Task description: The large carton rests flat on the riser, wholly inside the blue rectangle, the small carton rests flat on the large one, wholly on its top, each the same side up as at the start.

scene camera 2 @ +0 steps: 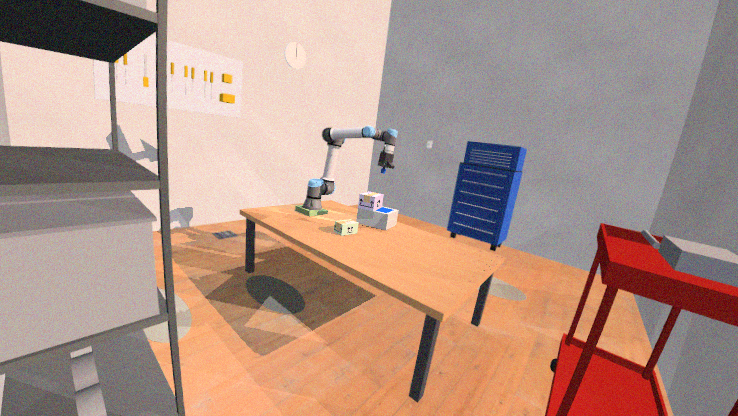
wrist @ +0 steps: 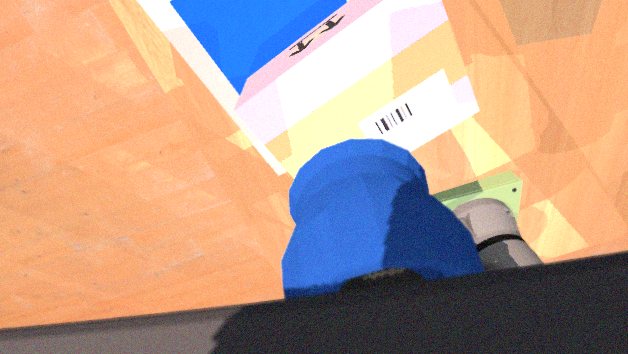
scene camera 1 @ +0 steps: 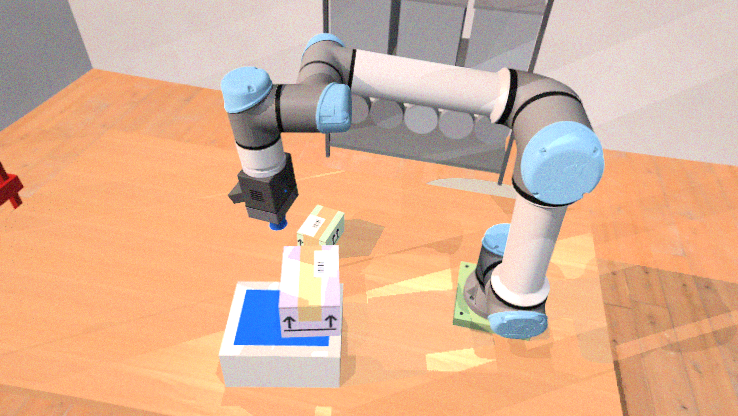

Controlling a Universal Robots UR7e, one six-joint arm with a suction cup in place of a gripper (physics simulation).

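The large lilac carton sits upright, arrows up, on the right part of the white riser in scene camera 1. It covers part of the blue rectangle and extends past its right edge. The small green carton stands on the table behind the large one; it does not show in the wrist view. My gripper's blue suction cup is open, holds nothing, and hangs above the carton tops.
The arm's base stands on a green plate on the wooden table. A grey shelf unit is at the left, a blue tool cabinet and red cart at the right of scene camera 2.
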